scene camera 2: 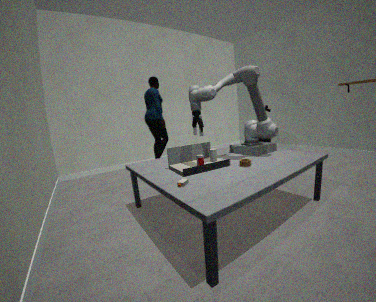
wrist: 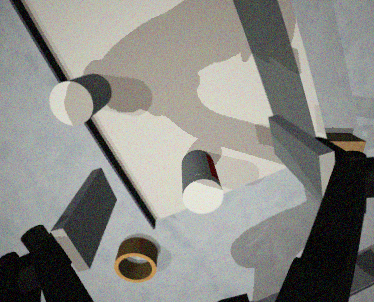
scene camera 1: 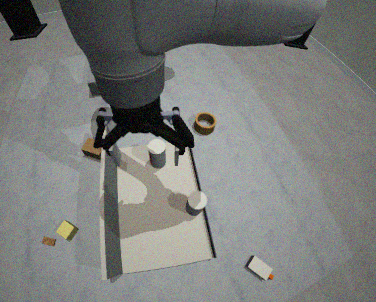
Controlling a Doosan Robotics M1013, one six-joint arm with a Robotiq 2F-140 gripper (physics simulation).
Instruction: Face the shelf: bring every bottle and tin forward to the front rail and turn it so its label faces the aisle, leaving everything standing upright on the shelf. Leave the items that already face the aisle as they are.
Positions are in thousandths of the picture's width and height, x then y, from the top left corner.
Scene:
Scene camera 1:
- gripper: 392, 531
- shelf board: 416, 770
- shelf back wall: 297, 873

